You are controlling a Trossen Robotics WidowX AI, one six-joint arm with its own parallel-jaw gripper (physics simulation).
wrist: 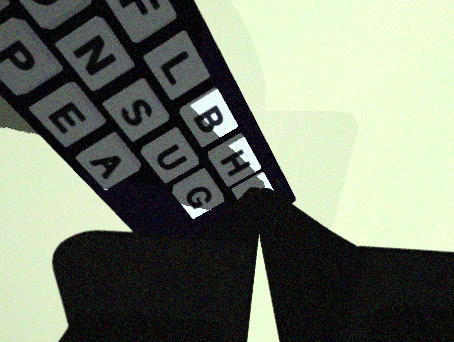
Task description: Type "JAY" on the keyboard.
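Observation:
A dark keyboard with grey lettered keys runs from the upper left to the middle of the wrist view. The A key lies at its lower left end, next to the E key. The J and Y keys cannot be made out. My gripper is shut and empty, its dark fingertips together over the keyboard's near right corner. The tips cover most of one key, just past the H key, so its letter is hidden. Whether the tips touch that key cannot be told.
The keys G, U, S, B, L, N and P also show. A pale table surrounds the keyboard, with soft shadows on its right. Shade falls over most keys.

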